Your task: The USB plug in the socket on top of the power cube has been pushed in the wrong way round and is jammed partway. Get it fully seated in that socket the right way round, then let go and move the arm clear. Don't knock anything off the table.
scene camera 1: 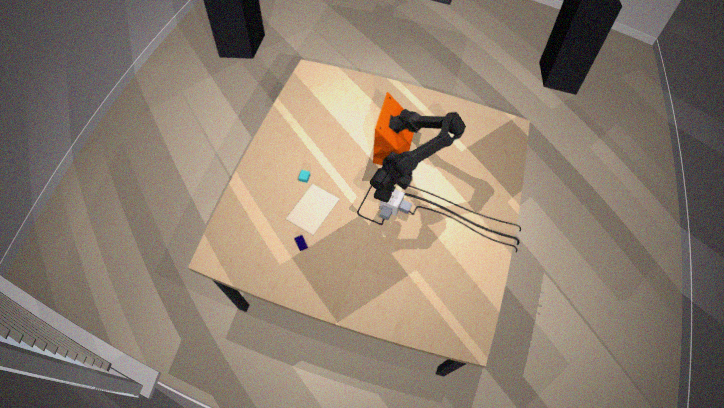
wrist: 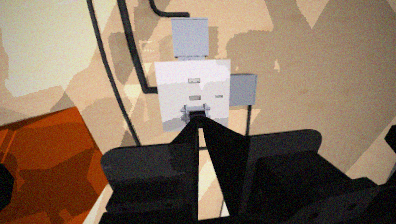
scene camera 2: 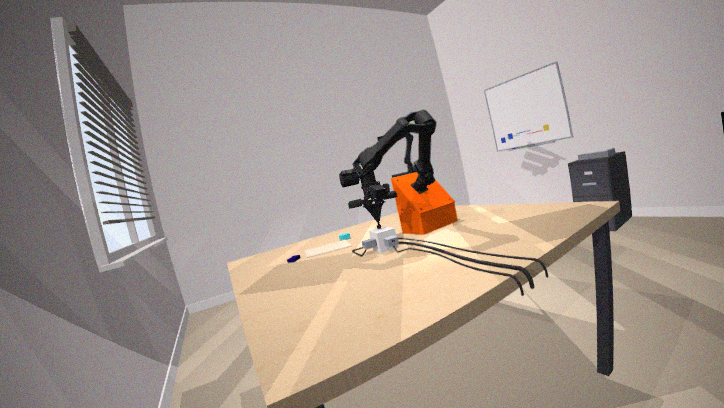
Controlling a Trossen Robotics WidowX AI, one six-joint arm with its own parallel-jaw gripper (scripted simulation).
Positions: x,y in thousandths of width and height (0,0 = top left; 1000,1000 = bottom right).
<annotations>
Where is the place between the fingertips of my gripper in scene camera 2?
523,543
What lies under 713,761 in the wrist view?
My gripper.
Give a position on a white sheet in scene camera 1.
At 437,501
</annotations>
